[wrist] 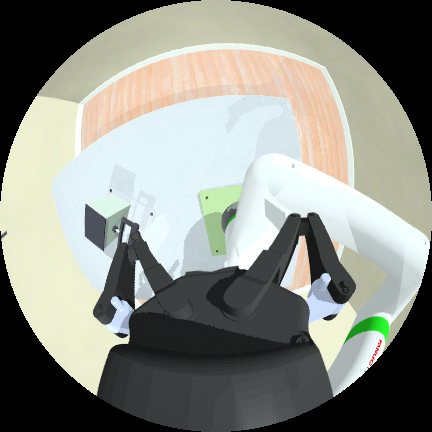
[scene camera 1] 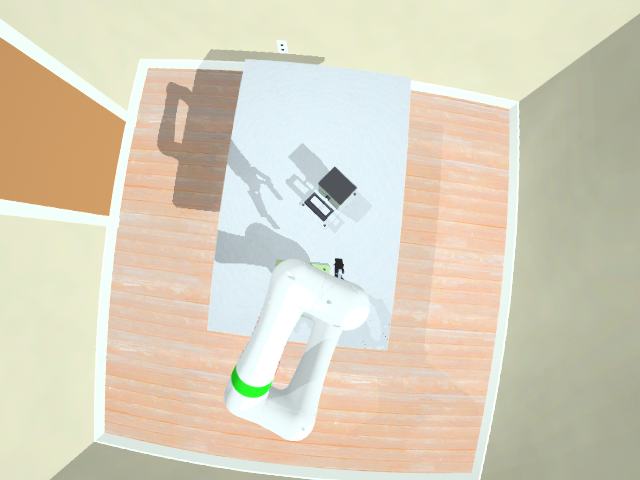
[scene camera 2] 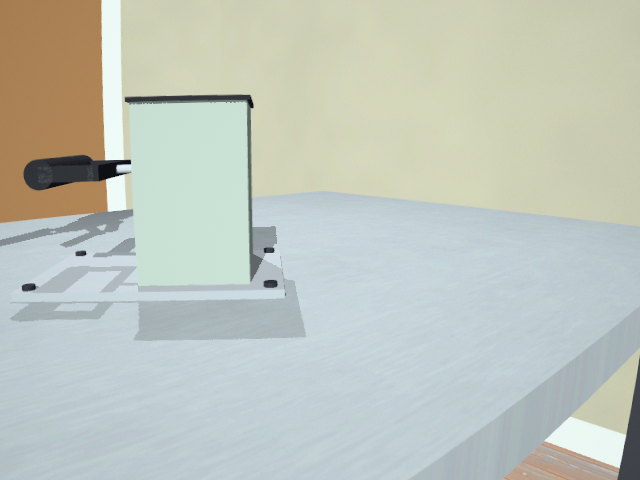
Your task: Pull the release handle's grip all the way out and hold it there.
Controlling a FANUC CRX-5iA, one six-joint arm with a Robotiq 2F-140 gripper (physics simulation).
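The release handle's black rectangular grip [scene camera 1: 315, 209] [scene camera 2: 62, 167] [wrist: 122, 232] stands out level from the side of a pale green box [scene camera 1: 337, 184] [scene camera 2: 191, 191] [wrist: 112, 204] with a dark lid. A short light rod [scene camera 2: 124, 168] shows between grip and box. My gripper [wrist: 214, 214] is open and empty, its two fingers wide apart. In the wrist view its left fingertip overlaps the grip in the picture, but the finger is much nearer the camera. In scene camera 1 a black part of the gripper shows beside the arm, well apart from the handle; the rest is hidden.
The box stands on a pale bolted plate [scene camera 2: 206, 294] on the grey-blue table [scene camera 1: 330, 108] [scene camera 2: 413, 330] [wrist: 185, 130]. The arm's green base plate [scene camera 1: 320, 267] [wrist: 212, 200] lies on the table under the white arm [scene camera 1: 279, 330] [wrist: 325, 205]. Walls surround the wooden floor [scene camera 1: 449, 310].
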